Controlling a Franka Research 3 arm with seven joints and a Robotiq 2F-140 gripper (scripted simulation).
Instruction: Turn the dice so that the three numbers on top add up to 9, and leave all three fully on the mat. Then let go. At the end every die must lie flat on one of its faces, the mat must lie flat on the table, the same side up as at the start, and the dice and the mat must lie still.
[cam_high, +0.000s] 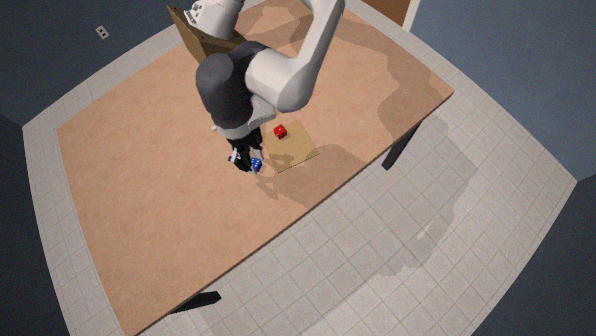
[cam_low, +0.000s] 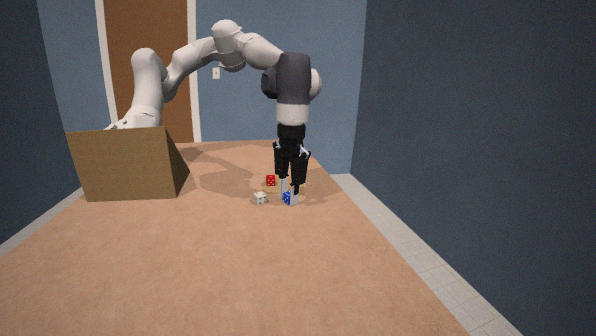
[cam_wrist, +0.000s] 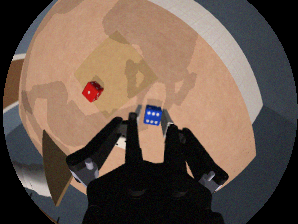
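My hand is 2 cm above the blue die. From my hand the other things lie so: white die 9 cm behind, 1 cm to the left, 2 cm below; tan mat 12 cm to the left, 3 cm below; red die 4 cm behind, 12 cm to the left, 2 cm below.
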